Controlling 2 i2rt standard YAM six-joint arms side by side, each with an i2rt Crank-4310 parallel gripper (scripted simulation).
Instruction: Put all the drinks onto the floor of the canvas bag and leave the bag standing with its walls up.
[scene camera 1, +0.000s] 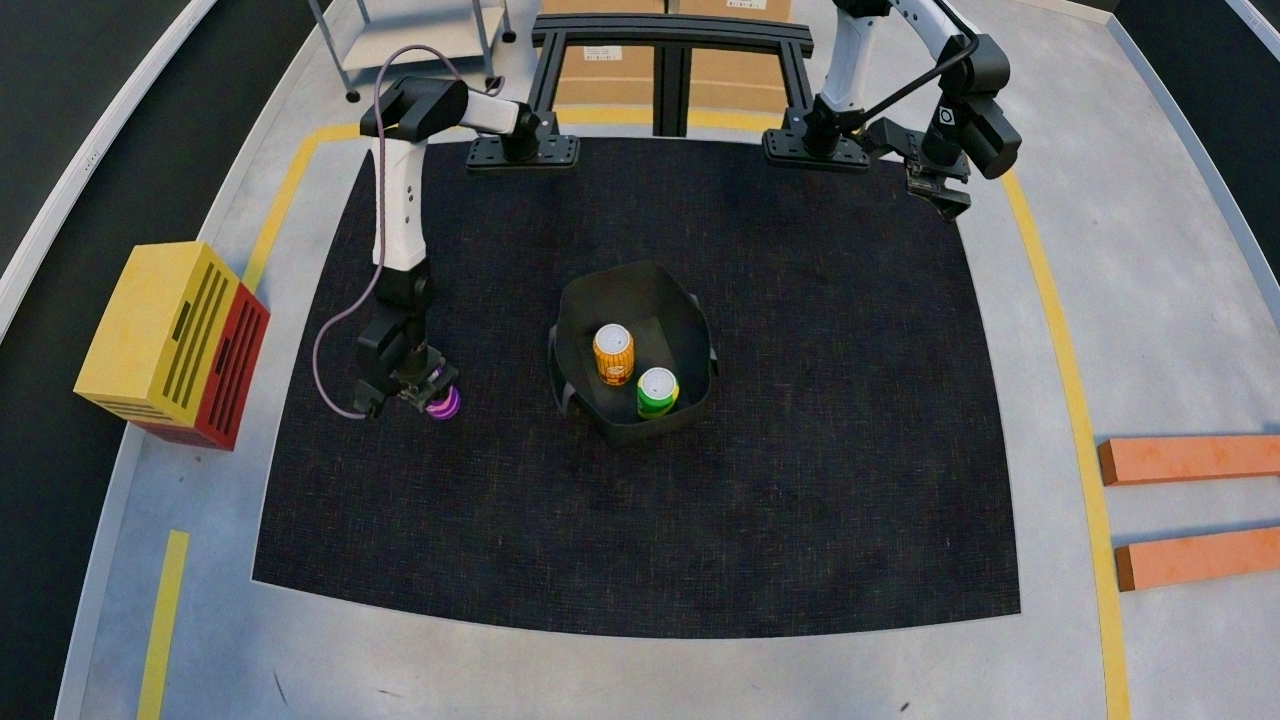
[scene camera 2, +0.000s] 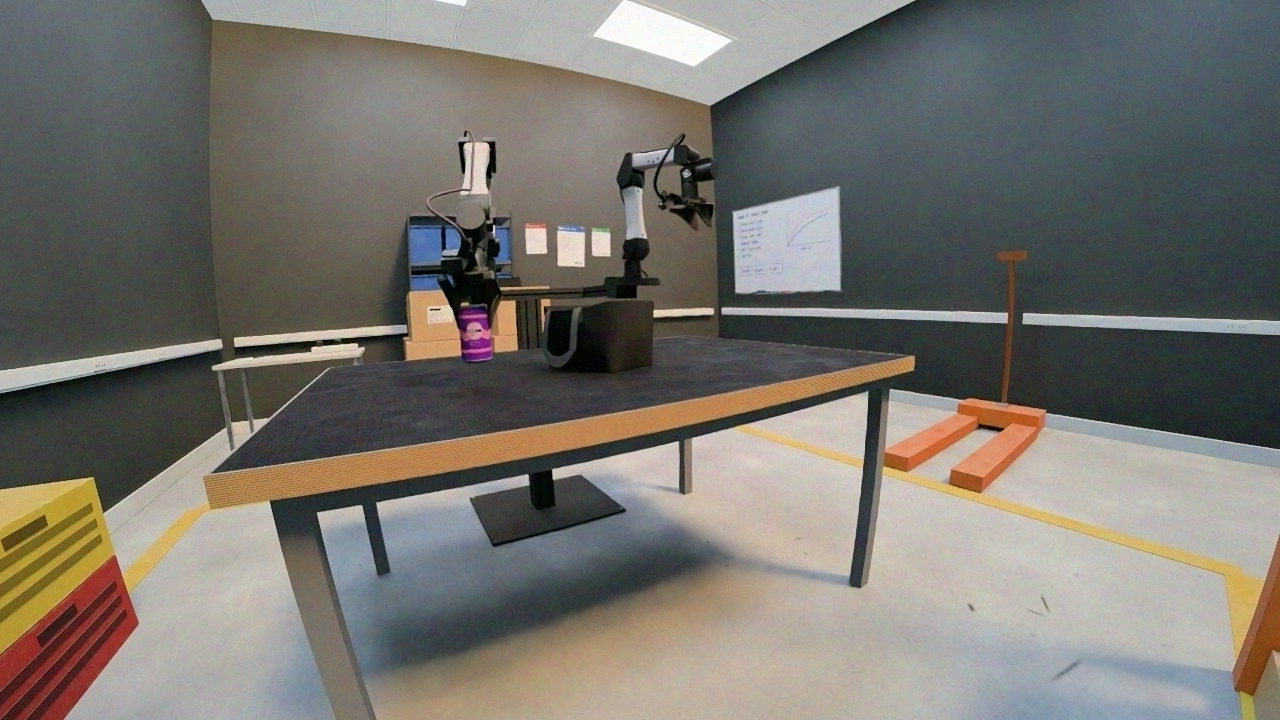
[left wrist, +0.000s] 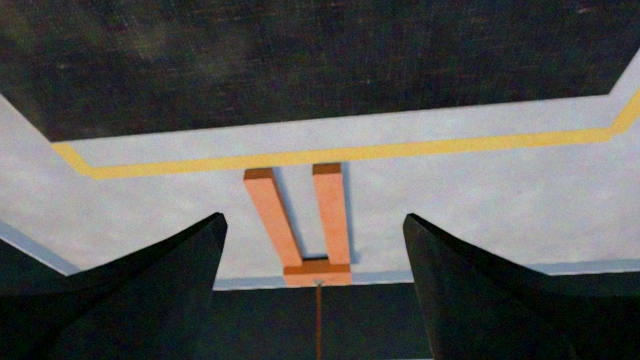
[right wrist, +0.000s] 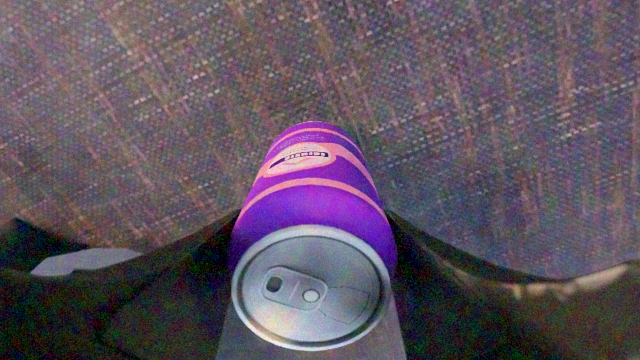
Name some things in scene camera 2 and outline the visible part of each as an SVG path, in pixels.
My left gripper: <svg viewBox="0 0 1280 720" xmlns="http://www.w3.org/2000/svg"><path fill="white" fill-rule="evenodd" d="M681 183L683 199L674 201L674 206L684 205L685 203L685 207L683 209L671 208L669 212L680 216L694 231L698 232L697 214L707 227L711 228L714 203L707 203L705 198L699 197L698 183Z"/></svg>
My right gripper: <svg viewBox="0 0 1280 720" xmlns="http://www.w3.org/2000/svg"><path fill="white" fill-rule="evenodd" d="M476 246L473 249L478 266L465 266L464 270L448 271L448 274L455 280L455 284L452 284L447 276L437 277L437 282L453 311L458 329L458 312L461 310L460 295L477 295L478 290L486 290L487 314L490 328L503 298L495 272L488 270L488 266L486 266L487 252L482 251L482 248Z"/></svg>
A purple can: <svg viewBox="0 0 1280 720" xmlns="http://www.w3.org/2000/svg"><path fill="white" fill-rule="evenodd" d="M461 305L461 310L458 312L461 358L468 364L488 362L492 358L492 345L486 304Z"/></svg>
